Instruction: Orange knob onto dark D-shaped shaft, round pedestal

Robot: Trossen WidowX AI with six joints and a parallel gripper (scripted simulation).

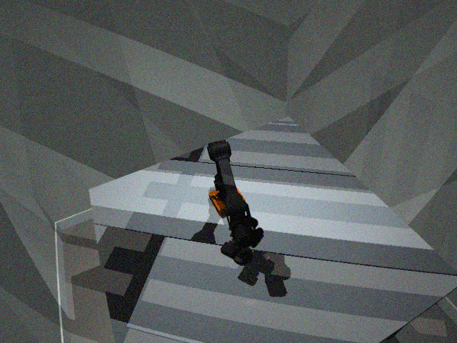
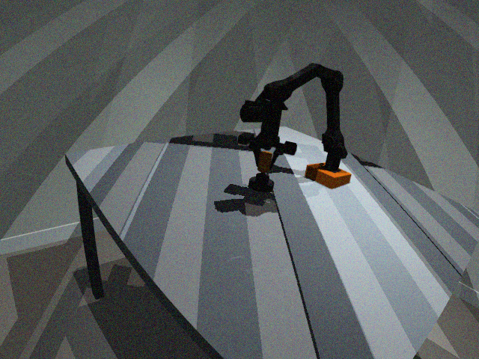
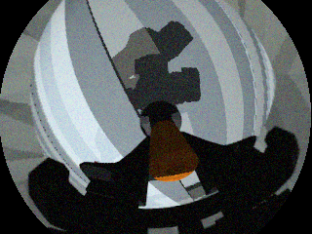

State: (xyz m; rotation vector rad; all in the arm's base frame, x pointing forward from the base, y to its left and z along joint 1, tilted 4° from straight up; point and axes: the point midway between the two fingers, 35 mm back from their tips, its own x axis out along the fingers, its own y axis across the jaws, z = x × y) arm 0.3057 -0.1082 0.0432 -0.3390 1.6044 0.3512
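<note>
Right now the orange knob is 20 mm above my gripper tip. The rest, counted from my gripper tip: dark round pedestal 40 mm below.
</note>
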